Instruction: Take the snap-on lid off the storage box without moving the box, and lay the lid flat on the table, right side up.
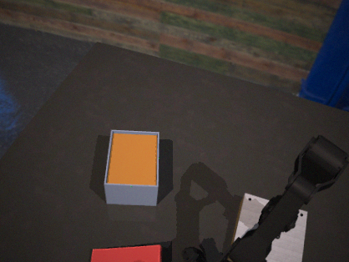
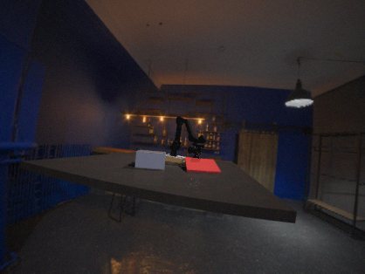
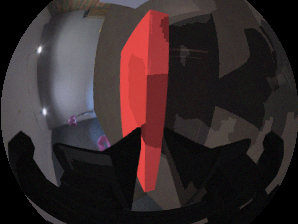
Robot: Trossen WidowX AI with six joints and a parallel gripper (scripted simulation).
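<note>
My gripper tip is now 80 mm short of the red lid, 30 mm to the right of it and 20 mm above it. From my gripper tip the other things lie so: grey-blue storage box (210 mm ahead, 310 mm to the right, 10 mm below).
</note>
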